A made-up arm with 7 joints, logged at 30 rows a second.
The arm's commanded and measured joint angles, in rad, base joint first. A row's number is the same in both.
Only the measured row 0 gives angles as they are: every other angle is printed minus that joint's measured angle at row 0.
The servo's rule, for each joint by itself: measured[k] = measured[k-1] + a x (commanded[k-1-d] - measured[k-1]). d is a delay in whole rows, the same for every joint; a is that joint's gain. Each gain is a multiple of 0.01, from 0.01 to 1. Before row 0 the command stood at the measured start. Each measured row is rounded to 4 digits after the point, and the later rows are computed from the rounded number. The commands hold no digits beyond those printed.
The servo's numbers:
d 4
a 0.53 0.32 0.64 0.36 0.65 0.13 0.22
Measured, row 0:
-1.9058 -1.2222 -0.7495 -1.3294 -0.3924 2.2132 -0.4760
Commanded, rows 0 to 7:
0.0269 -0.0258 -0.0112 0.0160 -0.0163 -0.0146 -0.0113
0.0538 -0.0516 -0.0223 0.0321 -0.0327 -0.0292 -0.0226
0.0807 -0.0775 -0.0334 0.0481 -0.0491 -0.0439 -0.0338
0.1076 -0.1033 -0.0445 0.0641 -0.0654 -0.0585 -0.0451
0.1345 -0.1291 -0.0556 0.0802 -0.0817 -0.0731 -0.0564
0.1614 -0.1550 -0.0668 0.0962 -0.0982 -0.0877 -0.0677
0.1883 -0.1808 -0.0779 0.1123 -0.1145 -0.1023 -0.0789
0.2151 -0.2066 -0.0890 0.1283 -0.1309 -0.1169 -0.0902
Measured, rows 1 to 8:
0.0000 0.0000 0.0000 0.0000 0.0000 0.0000 0.0000
0.0000 0.0000 0.0000 0.0000 0.0000 0.0000 0.0000
0.0000 0.0000 0.0000 0.0000 0.0000 0.0000 0.0000
0.0000 0.0000 0.0000 0.0000 0.0000 0.0000 0.0000
0.0143 -0.0083 -0.0072 0.0058 -0.0106 -0.0019 -0.0025
0.0352 -0.0222 -0.0169 0.0153 -0.0250 -0.0054 -0.0069
0.0593 -0.0399 -0.0275 0.0271 -0.0407 -0.0104 -0.0128
0.0849 -0.0602 -0.0384 0.0404 -0.0568 -0.0167 -0.0199

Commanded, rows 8 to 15:
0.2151 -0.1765 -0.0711 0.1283 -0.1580 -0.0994 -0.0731
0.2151 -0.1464 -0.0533 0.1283 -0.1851 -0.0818 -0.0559
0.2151 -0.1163 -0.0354 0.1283 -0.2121 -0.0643 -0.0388
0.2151 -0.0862 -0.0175 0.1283 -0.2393 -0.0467 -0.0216
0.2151 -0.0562 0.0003 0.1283 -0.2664 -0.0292 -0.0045
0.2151 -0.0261 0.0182 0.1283 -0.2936 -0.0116 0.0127
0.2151 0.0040 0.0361 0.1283 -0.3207 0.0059 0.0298
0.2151 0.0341 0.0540 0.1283 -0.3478 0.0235 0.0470
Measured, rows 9 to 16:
0.1112 -0.0822 -0.0494 0.0547 -0.0730 -0.0240 -0.0279
0.1378 -0.1055 -0.0605 0.0696 -0.0894 -0.0323 -0.0367
0.1646 -0.1296 -0.0716 0.0850 -0.1057 -0.0414 -0.0460
0.1914 -0.1542 -0.0827 0.1006 -0.1221 -0.0512 -0.0557
0.2040 -0.1613 -0.0753 0.1106 -0.1454 -0.0575 -0.0595
0.2099 -0.1565 -0.0612 0.1170 -0.1712 -0.0607 -0.0587
0.2127 -0.1436 -0.0447 0.1211 -0.1978 -0.0612 -0.0543
0.2140 -0.1252 -0.0273 0.1237 -0.2248 -0.0593 -0.0471

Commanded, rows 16 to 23:
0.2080 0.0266 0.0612 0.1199 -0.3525 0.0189 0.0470
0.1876 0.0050 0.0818 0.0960 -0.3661 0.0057 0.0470
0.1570 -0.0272 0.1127 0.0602 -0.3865 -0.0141 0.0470
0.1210 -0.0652 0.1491 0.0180 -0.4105 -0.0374 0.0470
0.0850 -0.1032 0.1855 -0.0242 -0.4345 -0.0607 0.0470
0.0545 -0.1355 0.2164 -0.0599 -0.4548 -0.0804 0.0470
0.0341 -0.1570 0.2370 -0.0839 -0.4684 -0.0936 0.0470
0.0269 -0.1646 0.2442 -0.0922 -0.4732 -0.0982 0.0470
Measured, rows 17 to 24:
0.2146 -0.1031 -0.0096 0.1254 -0.2518 -0.0554 -0.0377
0.2149 -0.0785 0.0082 0.1264 -0.2790 -0.0497 -0.0266
0.2150 -0.0521 0.0261 0.1271 -0.3061 -0.0425 -0.0142
0.2151 -0.0245 0.0440 0.1275 -0.3332 -0.0339 -0.0007
0.2113 -0.0081 0.0550 0.1248 -0.3457 -0.0270 0.0098
0.1987 -0.0039 0.0722 0.1144 -0.3590 -0.0227 0.0180
0.1766 -0.0114 0.0981 0.0949 -0.3769 -0.0216 0.0244
0.1471 -0.0286 0.1307 0.0672 -0.3987 -0.0237 0.0294

